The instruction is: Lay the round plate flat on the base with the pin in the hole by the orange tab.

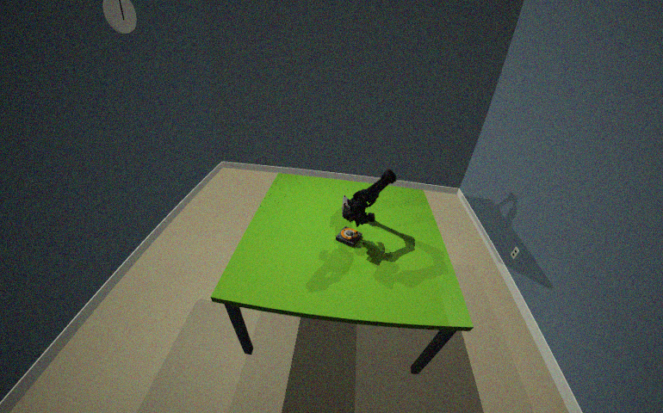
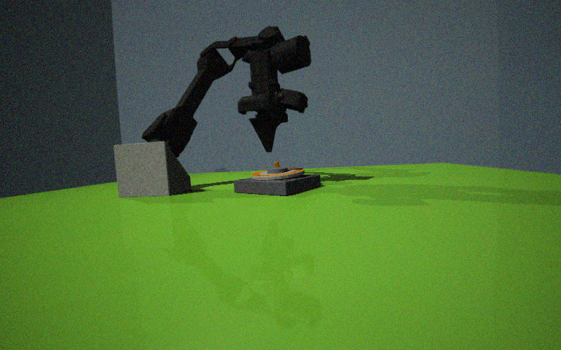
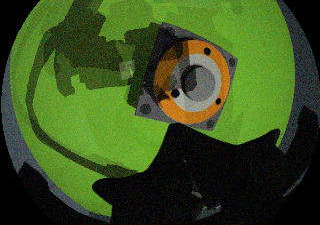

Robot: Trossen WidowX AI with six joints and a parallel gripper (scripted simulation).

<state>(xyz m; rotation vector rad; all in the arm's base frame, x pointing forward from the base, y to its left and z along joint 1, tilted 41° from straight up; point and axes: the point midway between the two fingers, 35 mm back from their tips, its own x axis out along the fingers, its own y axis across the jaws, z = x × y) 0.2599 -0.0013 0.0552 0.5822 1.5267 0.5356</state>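
Right now the round plate is 40 mm below my gripper tip, 20 mm to the right of it and 20 mm ahead of it. The rest, counted from my gripper tip: dark grey square base (50 mm below, 40 mm to the right, 20 mm ahead).
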